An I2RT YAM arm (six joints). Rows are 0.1 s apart.
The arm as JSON. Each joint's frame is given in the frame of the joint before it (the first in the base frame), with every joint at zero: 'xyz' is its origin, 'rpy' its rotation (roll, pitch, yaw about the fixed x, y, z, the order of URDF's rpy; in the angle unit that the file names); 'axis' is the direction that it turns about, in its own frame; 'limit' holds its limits. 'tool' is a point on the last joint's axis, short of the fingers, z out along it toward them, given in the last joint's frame.
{
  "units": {
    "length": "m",
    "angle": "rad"
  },
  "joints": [
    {
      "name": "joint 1",
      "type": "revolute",
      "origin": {
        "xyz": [
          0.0,
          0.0,
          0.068
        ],
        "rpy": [
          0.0,
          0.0,
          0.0
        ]
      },
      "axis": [
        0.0,
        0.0,
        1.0
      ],
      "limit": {
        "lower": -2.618,
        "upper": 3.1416
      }
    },
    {
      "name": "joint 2",
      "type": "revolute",
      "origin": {
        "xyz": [
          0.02,
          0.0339,
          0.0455
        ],
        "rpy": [
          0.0,
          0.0,
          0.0
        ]
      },
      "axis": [
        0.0,
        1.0,
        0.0
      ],
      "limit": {
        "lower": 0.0,
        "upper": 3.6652
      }
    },
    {
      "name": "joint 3",
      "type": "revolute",
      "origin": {
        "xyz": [
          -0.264,
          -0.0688,
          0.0
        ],
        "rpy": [
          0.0,
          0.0,
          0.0
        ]
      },
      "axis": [
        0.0,
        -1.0,
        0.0
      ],
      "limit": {
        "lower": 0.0,
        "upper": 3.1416
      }
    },
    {
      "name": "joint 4",
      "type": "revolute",
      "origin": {
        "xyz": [
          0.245,
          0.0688,
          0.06
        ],
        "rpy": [
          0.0,
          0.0,
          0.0
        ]
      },
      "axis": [
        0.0,
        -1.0,
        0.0
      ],
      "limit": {
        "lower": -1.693,
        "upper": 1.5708
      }
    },
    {
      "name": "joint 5",
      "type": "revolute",
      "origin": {
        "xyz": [
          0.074,
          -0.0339,
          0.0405
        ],
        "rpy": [
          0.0,
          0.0,
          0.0
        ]
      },
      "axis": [
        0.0,
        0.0,
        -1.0
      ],
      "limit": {
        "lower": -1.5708,
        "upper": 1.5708
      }
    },
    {
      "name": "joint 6",
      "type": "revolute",
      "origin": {
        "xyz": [
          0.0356,
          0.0,
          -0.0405
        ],
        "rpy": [
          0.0,
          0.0,
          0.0
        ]
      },
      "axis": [
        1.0,
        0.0,
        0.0
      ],
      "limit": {
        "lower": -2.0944,
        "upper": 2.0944
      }
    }
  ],
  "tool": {
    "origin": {
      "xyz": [
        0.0,
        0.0,
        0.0
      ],
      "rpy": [
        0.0,
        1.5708,
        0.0
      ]
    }
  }
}
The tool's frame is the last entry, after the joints.
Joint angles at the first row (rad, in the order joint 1, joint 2, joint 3, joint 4, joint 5, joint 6):
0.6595, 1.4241, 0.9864, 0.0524, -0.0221, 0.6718
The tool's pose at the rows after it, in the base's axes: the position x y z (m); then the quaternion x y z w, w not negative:
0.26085 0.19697 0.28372 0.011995 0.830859 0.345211 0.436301
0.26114 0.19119 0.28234 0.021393 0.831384 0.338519 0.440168
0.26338 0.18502 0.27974 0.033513 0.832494 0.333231 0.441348
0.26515 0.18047 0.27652 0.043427 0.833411 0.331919 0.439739
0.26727 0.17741 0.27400 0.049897 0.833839 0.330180 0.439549
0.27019 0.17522 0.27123 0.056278 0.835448 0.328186 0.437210
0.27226 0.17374 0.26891 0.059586 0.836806 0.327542 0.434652
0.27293 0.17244 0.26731 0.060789 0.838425 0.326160 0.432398
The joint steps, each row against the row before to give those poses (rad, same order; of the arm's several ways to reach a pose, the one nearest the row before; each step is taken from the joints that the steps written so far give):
-0.0137, -0.0130, -0.0096, -0.0089, 0.0137, 0.0085
-0.0136, -0.0114, -0.0140, 0.0000, 0.0106, 0.0019
-0.0191, -0.0045, -0.0119, 0.0020, 0.0039, 0.0073
-0.0151, -0.0014, -0.0122, 0.0058, -0.0029, 0.0105
-0.0118, 0.0027, -0.0068, 0.0067, -0.0016, 0.0047
-0.0110, 0.0082, -0.0017, 0.0024, -0.0029, 0.0059
-0.0080, 0.0064, -0.0017, 0.0024, -0.0055, 0.0032
-0.0049, 0.0016, -0.0027, -0.0020, -0.0037, 0.0001

